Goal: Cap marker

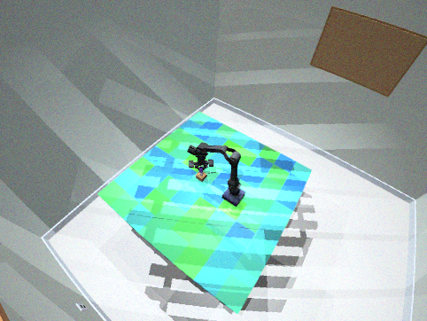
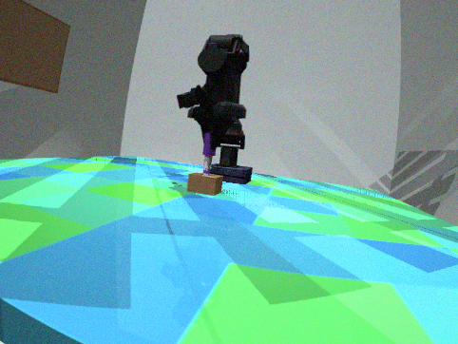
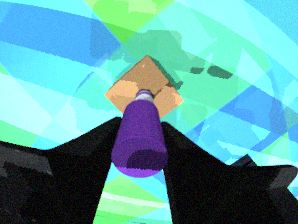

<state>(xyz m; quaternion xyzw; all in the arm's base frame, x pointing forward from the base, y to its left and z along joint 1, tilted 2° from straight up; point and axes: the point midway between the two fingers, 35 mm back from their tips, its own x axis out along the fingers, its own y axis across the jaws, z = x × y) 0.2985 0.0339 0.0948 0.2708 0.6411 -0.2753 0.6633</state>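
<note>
Right now my gripper tip is 8 cm above the tan holder block. From my gripper tip the other things lie so: purple cap (1 cm above).
</note>
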